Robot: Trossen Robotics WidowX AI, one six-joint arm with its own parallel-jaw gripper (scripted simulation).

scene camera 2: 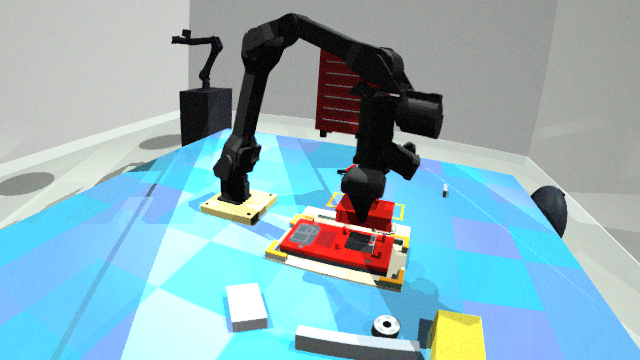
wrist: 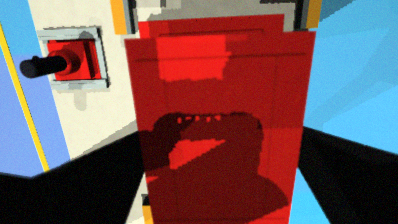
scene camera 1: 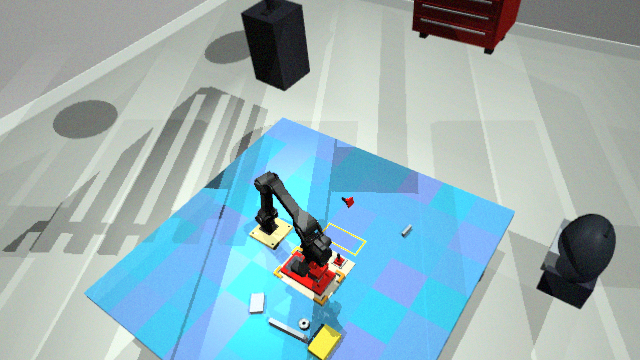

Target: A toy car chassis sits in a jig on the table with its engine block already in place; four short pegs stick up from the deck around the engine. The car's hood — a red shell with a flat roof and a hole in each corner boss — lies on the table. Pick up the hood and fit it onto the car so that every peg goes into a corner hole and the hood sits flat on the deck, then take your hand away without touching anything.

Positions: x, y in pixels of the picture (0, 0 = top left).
Labels:
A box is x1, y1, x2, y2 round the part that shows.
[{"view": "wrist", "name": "my gripper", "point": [217, 135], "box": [0, 126, 397, 223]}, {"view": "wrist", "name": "red hood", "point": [220, 117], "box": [124, 31, 315, 223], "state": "held by my gripper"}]

